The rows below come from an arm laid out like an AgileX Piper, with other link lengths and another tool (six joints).
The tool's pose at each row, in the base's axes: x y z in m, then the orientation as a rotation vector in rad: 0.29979, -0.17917, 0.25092, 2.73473, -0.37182, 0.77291; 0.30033, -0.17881, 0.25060, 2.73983, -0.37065, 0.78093; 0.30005, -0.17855, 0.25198, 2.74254, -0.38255, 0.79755; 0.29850, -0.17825, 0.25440, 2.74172, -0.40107, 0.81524; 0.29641, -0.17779, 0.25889, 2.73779, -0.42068, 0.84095; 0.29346, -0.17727, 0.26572, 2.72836, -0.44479, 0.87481; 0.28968, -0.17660, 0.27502, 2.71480, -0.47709, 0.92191; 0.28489, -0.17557, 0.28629, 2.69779, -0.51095, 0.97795; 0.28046, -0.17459, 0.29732, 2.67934, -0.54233, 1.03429; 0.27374, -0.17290, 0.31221, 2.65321, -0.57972, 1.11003; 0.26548, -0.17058, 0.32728, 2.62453, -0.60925, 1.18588; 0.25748, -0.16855, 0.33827, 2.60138, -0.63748, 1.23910
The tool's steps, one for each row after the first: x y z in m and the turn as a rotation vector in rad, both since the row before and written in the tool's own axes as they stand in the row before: 0.00021, -0.00057, 0.00040, 0.00736, 0.00359, 0.00123; 0.00048, 0.00010, -0.00135, 0.00704, 0.00819, 0.01118; 0.00002, 0.00063, -0.00282, 0.00383, 0.00917, 0.01534; 0.00075, 0.00098, -0.00482, 0.00389, 0.01484, 0.01692; 0.00150, 0.00154, -0.00714, 0.00189, 0.02096, 0.02054; 0.00248, 0.00198, -0.00955, 0.00321, 0.02919, 0.02785; 0.00320, 0.00215, -0.01167, 0.00466, 0.03515, 0.03019; 0.00378, 0.00187, -0.01116, 0.00505, 0.03570, 0.02866; 0.00511, 0.00227, -0.01544, 0.00805, 0.04836, 0.03562; 0.00489, 0.00205, -0.01651, 0.00884, 0.04955, 0.03055; 0.00293, 0.00185, -0.01330, 0.00433, 0.03482, 0.02642
